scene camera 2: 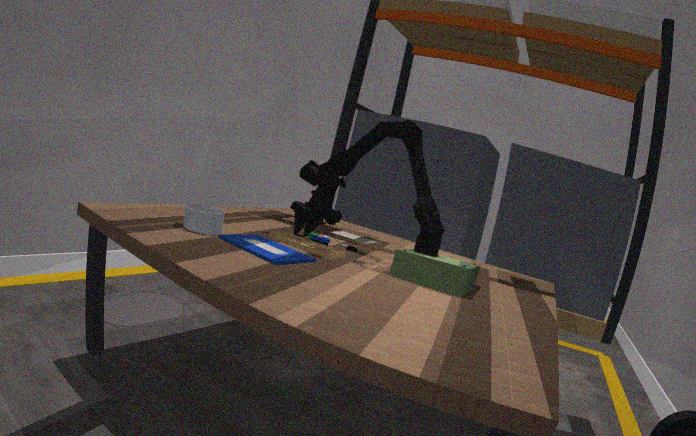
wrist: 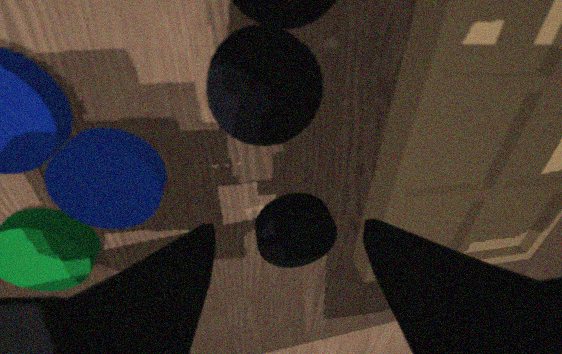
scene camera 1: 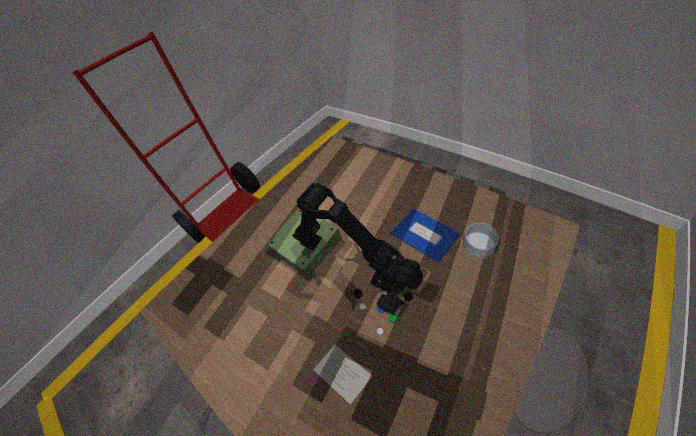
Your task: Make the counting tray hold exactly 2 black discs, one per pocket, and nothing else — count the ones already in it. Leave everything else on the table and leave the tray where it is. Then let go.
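My gripper (scene camera 1: 391, 305) (scene camera 2: 304, 232) (wrist: 290, 232) is open, pointing down low over the table. In the wrist view a small black disc (wrist: 296, 230) shows between the spread fingertips, with a gap on each side. A second black disc (wrist: 265, 85) lies farther up, and a third black disc (wrist: 285, 10) is cut off by the top edge. The wooden counting tray (scene camera 2: 295, 242) (wrist: 465, 110) is right of them in the wrist view, partly in shadow; no disc shows in its visible part. The arm hides most of it in scene camera 1.
Two blue discs (wrist: 106, 177) (wrist: 20, 115) and a green disc (wrist: 47, 250) lie left of the fingers. White discs (scene camera 1: 362, 306) (scene camera 1: 380, 331), a blue folder (scene camera 1: 446, 243), a grey round container (scene camera 1: 481, 240) (scene camera 2: 203, 219) and a paper sheet (scene camera 1: 354, 381) are on the table.
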